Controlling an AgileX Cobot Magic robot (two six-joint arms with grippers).
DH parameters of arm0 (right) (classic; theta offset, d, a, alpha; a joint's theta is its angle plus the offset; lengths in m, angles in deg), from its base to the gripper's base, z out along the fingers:
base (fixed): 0 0 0 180
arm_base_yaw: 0 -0.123 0 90
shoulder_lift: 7.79 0 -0.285 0
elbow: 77.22 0 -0.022 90
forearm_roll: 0 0.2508 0 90
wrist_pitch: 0 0 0.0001 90
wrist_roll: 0 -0.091 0 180
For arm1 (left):
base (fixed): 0 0 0 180
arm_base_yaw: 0 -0.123 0 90
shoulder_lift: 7.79 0 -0.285 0
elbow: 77.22 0 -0.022 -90
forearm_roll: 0 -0.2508 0 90
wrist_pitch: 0 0 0.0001 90
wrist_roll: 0 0.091 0 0
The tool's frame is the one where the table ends.
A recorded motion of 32 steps. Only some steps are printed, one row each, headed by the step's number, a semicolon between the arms.
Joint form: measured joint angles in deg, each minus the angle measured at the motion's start. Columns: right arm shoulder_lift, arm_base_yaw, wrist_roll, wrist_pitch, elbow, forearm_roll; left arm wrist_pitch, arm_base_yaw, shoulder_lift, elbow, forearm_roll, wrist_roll.
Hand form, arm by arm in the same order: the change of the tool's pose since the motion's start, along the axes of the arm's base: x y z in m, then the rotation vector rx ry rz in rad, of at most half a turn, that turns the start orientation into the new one. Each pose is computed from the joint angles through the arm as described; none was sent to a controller.
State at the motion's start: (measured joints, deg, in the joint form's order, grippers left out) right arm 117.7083 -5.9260 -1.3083 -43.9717 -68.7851 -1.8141; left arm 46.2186 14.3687 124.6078 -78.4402 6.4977 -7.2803
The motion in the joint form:
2: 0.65 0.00 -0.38 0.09 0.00 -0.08; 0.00 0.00 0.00 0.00 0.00 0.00
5: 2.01 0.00 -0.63 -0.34 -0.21 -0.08; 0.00 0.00 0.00 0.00 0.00 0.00
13: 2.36 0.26 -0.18 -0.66 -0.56 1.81; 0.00 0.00 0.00 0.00 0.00 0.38
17: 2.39 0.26 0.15 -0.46 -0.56 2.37; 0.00 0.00 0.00 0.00 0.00 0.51
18: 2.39 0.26 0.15 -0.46 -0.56 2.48; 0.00 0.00 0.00 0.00 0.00 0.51
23: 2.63 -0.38 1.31 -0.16 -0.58 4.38; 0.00 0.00 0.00 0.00 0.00 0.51
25: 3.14 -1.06 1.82 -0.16 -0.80 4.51; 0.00 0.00 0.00 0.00 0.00 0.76
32: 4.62 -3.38 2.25 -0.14 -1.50 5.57; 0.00 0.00 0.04 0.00 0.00 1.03
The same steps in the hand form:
2: -0.0001 -0.0001 -0.0041 -0.0017 0.0095 -0.0056; 0.0000 0.0000 0.0000 0.0000 0.0000 0.0000
5: -0.0004 -0.0001 -0.0121 -0.0048 0.0368 -0.0101; 0.0000 0.0000 0.0000 0.0000 0.0000 0.0000
13: 0.0004 0.0004 -0.0132 0.0179 0.0449 -0.0301; 0.0000 0.0000 0.0000 0.0002 -0.0006 -0.0066
17: 0.0006 0.0010 -0.0134 0.0250 0.0427 -0.0312; 0.0000 0.0000 0.0000 0.0002 -0.0008 -0.0089
18: 0.0006 0.0012 -0.0134 0.0264 0.0429 -0.0325; 0.0000 0.0000 0.0000 0.0002 -0.0008 -0.0089
23: 0.0004 0.0074 -0.0148 0.0493 0.0440 -0.0245; 0.0000 0.0000 0.0000 0.0002 -0.0008 -0.0089
25: 0.0006 0.0119 -0.0173 0.0499 0.0494 -0.0055; 0.0000 0.0000 0.0000 0.0004 -0.0012 -0.0132
32: 0.0004 0.0281 -0.0245 0.0598 0.0649 0.0289; 0.0000 0.0000 -0.0003 0.0006 -0.0010 -0.0179

